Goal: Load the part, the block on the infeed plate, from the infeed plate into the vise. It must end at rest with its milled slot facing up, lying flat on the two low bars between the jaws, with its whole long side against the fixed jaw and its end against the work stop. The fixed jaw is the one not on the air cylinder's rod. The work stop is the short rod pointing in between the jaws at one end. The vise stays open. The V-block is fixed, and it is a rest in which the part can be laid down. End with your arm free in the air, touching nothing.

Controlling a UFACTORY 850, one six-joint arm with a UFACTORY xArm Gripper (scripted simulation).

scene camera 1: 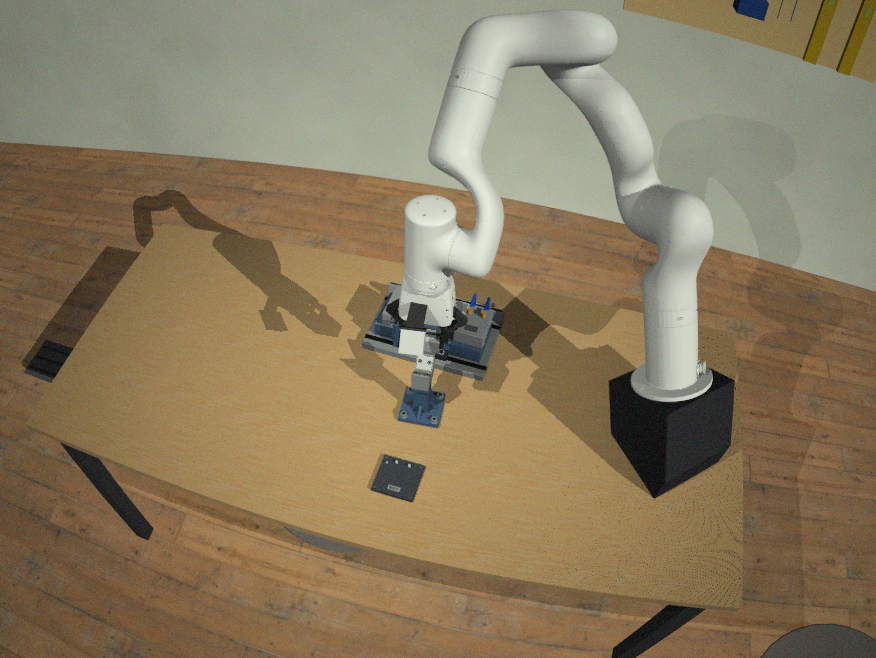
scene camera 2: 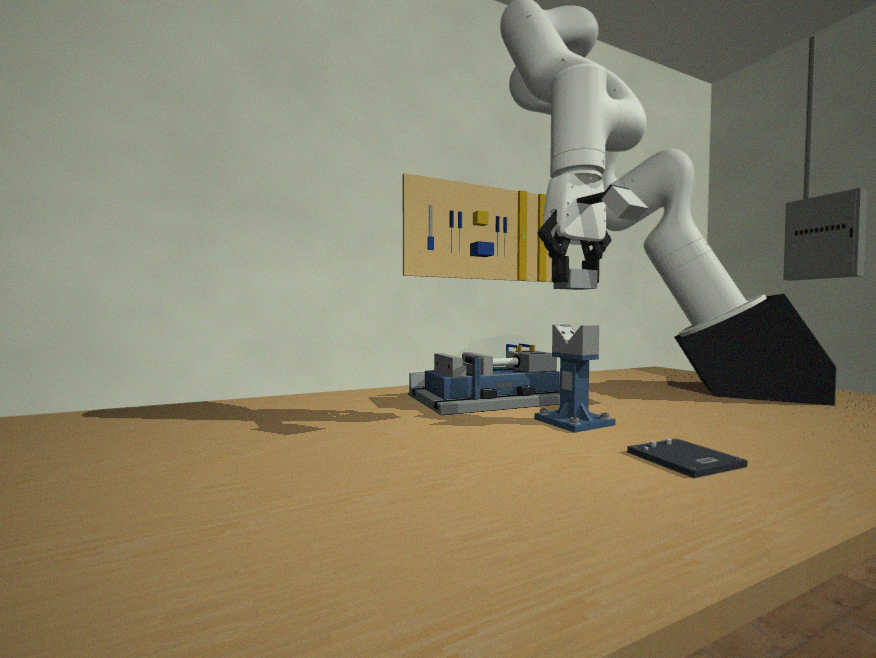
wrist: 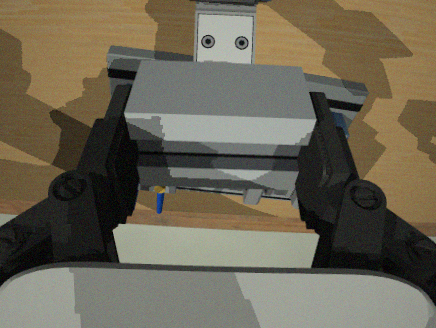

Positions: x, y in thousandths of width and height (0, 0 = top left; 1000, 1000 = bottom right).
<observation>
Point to an air cylinder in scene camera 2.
604, 551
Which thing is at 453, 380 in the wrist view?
A grey block.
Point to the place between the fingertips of my gripper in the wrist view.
503, 355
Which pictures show my gripper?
Scene camera 1, scene camera 2 and the wrist view: all of them.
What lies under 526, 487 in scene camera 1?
My gripper.
</observation>
